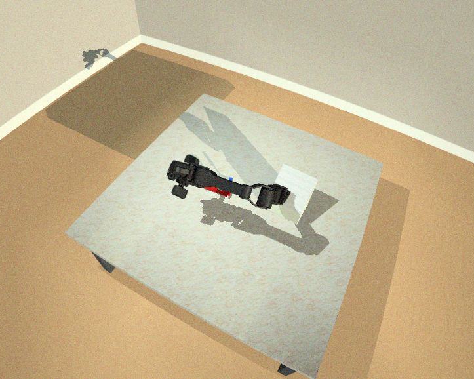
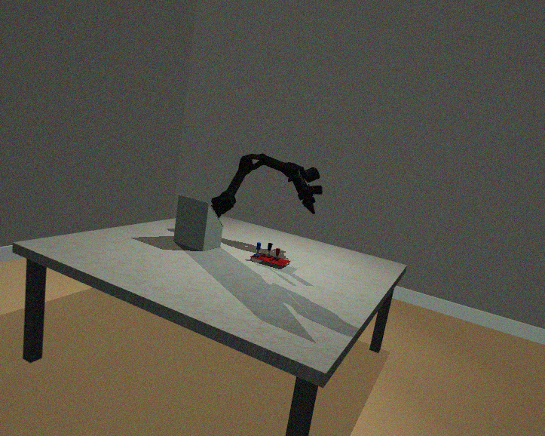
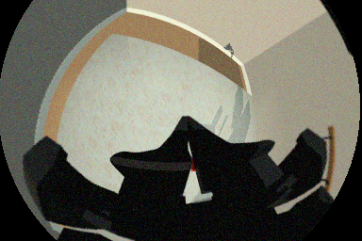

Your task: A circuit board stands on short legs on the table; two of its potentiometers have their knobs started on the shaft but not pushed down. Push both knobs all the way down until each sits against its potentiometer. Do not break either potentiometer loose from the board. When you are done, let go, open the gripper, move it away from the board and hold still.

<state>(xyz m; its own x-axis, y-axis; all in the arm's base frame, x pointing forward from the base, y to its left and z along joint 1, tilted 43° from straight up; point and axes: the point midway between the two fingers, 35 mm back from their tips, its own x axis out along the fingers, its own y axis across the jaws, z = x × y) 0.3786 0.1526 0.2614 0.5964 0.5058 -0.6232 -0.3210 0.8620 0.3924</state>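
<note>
The red knob is 20 cm to the right of my gripper tip, 17 cm below it and 4 cm behind it.
</note>
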